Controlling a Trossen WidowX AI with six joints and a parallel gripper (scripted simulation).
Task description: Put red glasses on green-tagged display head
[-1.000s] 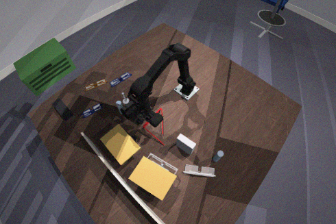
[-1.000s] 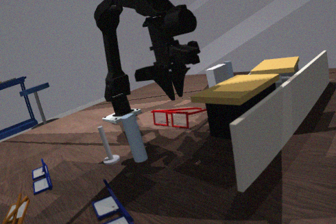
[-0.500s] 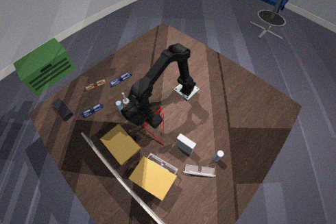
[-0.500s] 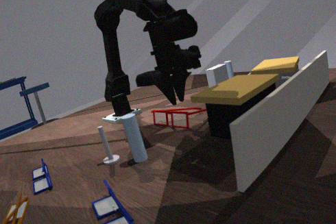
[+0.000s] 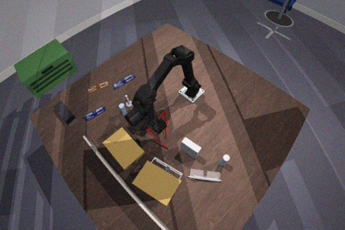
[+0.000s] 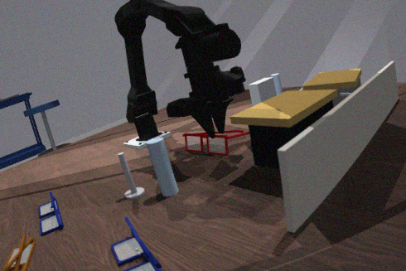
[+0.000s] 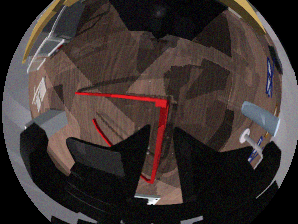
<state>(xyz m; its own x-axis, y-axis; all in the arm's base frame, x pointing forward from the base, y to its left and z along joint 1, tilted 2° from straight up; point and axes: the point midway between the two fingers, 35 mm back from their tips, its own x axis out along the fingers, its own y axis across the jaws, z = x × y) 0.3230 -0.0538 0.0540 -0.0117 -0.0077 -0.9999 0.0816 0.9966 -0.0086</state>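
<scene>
Now: gripper tip 210 mm to the left of the white post, 50 mm past it and 20 mm above it. The rest, counted from my gripper tip: dark box (510 mm to the right, 240 mm ahead, 20 mm below); white box (240 mm to the left, 10 mm behind, 10 mm above); long white board (310 mm ahead, 90 mm to the left, 10 mm above).
</scene>
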